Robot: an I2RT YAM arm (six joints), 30 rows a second.
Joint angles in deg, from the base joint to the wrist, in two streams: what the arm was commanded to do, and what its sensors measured. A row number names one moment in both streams.
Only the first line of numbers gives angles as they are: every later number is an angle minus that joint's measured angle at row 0.
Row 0, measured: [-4.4 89.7 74.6 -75.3 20.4 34.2]
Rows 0 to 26, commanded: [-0.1 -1.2 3.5 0.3 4.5 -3.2]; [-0.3 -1.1 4.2 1.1 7.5 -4.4]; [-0.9 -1.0 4.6 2.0 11.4 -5.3]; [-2.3 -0.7 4.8 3.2 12.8 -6.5]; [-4.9 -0.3 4.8 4.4 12.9 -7.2]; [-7.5 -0.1 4.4 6.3 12.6 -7.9]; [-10.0 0.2 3.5 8.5 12.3 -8.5]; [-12.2 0.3 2.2 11.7 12.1 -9.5]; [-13.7 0.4 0.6 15.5 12.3 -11.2]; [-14.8 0.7 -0.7 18.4 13.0 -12.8]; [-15.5 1.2 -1.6 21.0 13.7 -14.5]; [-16.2 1.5 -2.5 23.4 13.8 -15.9]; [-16.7 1.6 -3.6 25.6 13.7 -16.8]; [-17.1 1.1 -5.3 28.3 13.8 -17.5]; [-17.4 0.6 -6.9 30.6 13.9 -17.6]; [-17.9 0.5 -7.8 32.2 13.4 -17.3]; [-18.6 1.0 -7.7 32.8 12.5 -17.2]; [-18.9 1.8 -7.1 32.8 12.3 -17.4]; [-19.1 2.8 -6.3 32.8 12.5 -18.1]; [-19.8 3.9 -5.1 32.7 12.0 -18.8]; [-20.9 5.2 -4.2 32.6 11.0 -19.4]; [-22.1 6.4 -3.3 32.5 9.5 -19.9]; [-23.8 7.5 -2.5 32.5 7.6 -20.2]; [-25.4 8.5 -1.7 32.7 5.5 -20.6]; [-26.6 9.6 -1.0 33.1 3.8 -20.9]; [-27.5 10.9 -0.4 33.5 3.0 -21.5]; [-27.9 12.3 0.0 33.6 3.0 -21.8]
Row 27, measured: [-24.3 9.0 -2.9 32.3 7.2 -19.5]
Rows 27 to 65, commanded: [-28.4 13.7 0.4 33.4 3.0 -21.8]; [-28.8 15.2 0.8 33.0 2.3 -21.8]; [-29.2 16.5 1.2 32.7 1.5 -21.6]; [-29.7 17.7 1.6 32.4 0.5 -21.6]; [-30.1 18.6 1.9 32.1 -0.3 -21.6]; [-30.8 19.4 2.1 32.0 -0.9 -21.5]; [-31.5 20.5 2.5 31.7 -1.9 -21.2]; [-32.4 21.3 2.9 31.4 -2.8 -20.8]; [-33.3 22.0 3.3 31.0 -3.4 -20.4]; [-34.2 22.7 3.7 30.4 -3.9 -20.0]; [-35.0 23.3 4.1 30.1 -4.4 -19.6]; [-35.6 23.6 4.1 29.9 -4.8 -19.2]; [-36.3 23.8 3.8 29.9 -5.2 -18.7]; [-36.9 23.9 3.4 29.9 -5.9 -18.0]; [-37.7 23.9 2.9 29.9 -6.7 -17.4]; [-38.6 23.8 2.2 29.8 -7.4 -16.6]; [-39.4 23.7 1.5 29.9 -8.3 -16.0]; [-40.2 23.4 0.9 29.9 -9.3 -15.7]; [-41.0 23.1 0.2 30.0 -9.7 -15.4]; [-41.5 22.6 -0.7 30.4 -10.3 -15.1]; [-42.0 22.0 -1.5 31.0 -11.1 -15.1]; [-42.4 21.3 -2.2 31.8 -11.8 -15.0]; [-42.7 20.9 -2.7 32.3 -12.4 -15.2]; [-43.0 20.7 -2.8 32.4 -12.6 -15.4]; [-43.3 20.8 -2.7 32.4 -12.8 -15.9]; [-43.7 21.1 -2.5 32.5 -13.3 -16.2]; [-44.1 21.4 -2.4 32.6 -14.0 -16.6]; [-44.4 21.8 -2.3 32.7 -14.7 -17.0]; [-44.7 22.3 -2.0 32.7 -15.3 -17.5]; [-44.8 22.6 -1.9 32.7 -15.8 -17.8]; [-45.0 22.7 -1.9 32.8 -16.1 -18.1]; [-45.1 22.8 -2.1 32.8 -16.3 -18.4]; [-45.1 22.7 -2.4 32.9 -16.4 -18.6]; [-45.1 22.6 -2.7 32.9 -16.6 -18.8]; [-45.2 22.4 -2.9 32.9 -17.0 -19.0]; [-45.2 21.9 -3.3 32.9 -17.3 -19.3]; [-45.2 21.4 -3.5 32.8 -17.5 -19.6]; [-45.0 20.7 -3.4 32.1 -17.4 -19.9]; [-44.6 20.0 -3.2 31.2 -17.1 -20.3]
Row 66, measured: [-44.5 19.9 -0.2 33.7 -19.5 -17.5]
